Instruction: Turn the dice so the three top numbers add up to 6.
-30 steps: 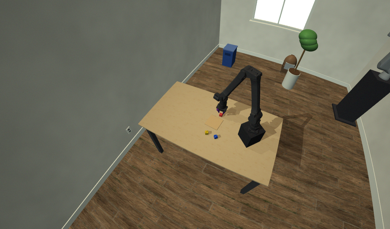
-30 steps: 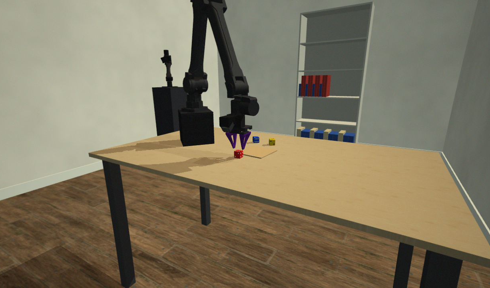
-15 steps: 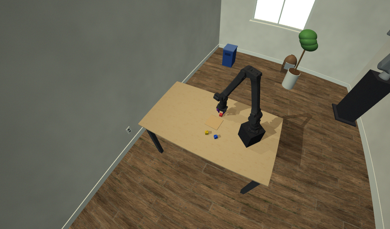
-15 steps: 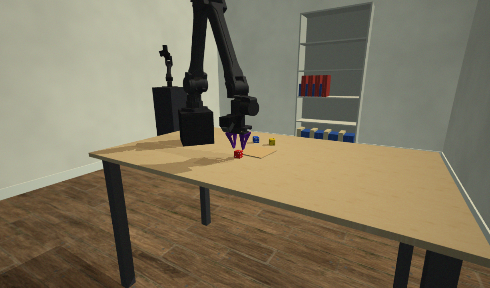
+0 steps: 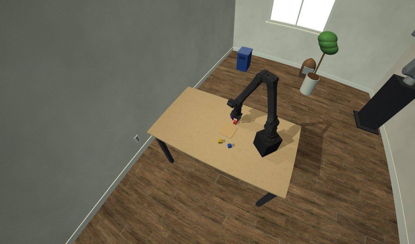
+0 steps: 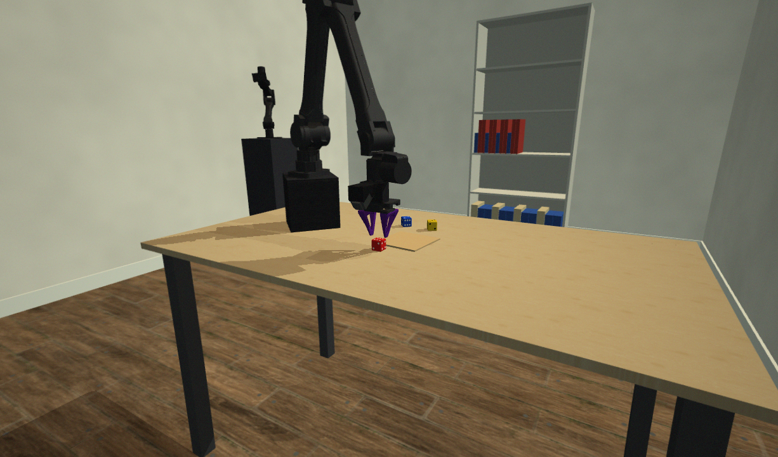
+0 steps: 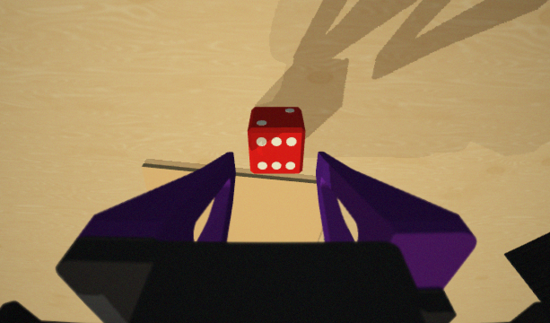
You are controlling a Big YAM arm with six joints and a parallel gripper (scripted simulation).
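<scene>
My gripper is now 3 cm above the red die. Also, from my hand: blue die (26 cm to the left, 4 cm behind, 3 cm below); yellow die (26 cm to the left, 5 cm ahead, 3 cm below); tan mat (11 cm to the left, 4 cm below, 4 cm ahead).
</scene>
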